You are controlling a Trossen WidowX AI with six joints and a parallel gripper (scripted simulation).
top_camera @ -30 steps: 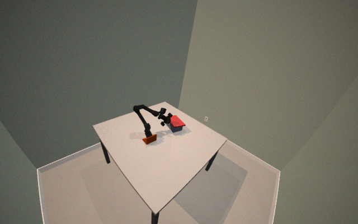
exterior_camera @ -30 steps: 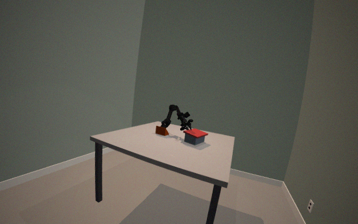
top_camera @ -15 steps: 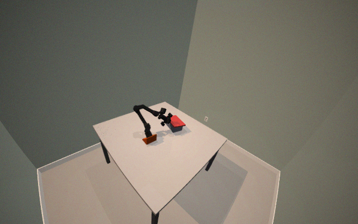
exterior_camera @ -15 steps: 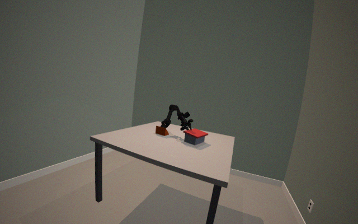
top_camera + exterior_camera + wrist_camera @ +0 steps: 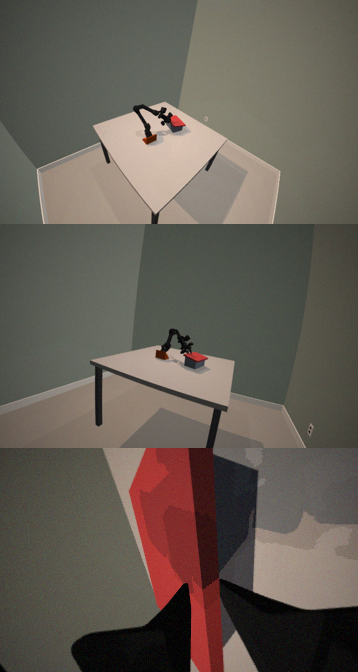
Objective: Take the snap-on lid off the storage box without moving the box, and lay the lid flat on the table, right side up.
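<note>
Right now the red lid is 7 cm ahead of my gripper tip, 2 cm to the right of it and 1 cm below it. The rest, counted from my gripper tip: grey-blue storage box: 7 cm ahead, 2 cm to the right, 7 cm below.
</note>
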